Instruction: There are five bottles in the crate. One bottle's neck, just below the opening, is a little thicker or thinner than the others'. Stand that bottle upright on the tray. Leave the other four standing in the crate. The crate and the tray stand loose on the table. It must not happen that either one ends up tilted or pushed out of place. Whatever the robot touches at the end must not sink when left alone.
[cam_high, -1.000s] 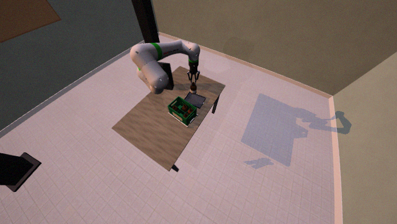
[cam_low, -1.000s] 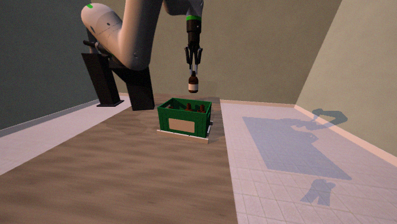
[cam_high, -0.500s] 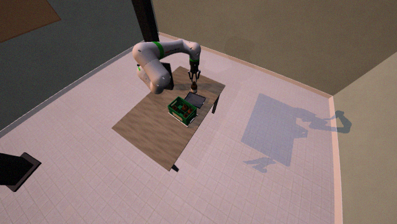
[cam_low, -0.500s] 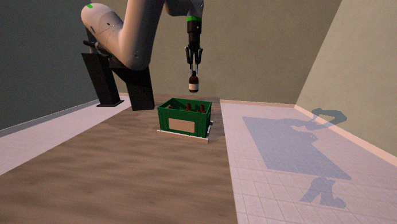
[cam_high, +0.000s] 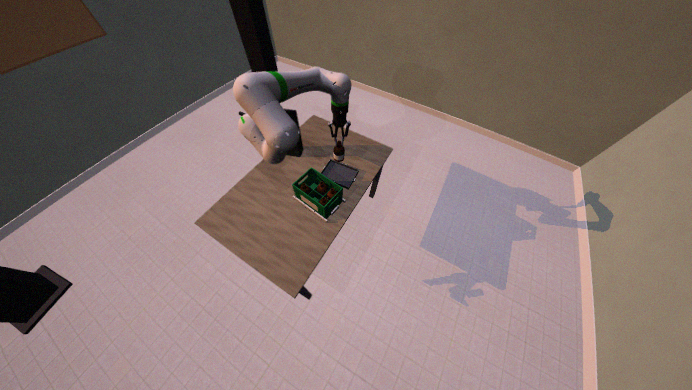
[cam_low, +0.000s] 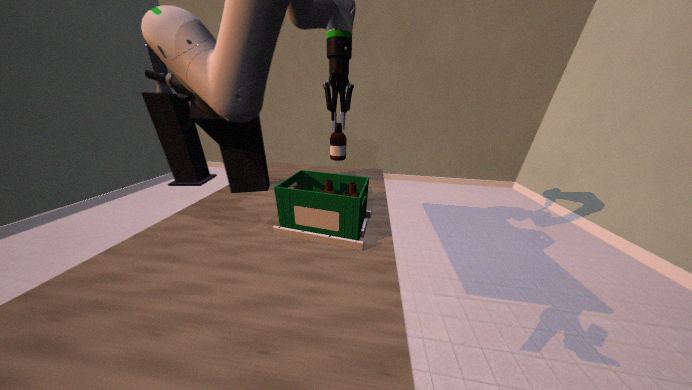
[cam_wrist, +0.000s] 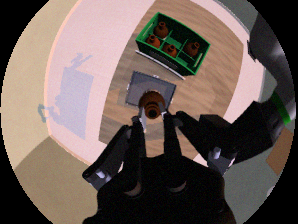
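The brown bottle lies 9 cm below my hand. From my hand the other things lie so: dark tray: 34 cm below, 1 cm to the left; then green crate: 27 cm below, 26 cm to the right, 5 cm behind.
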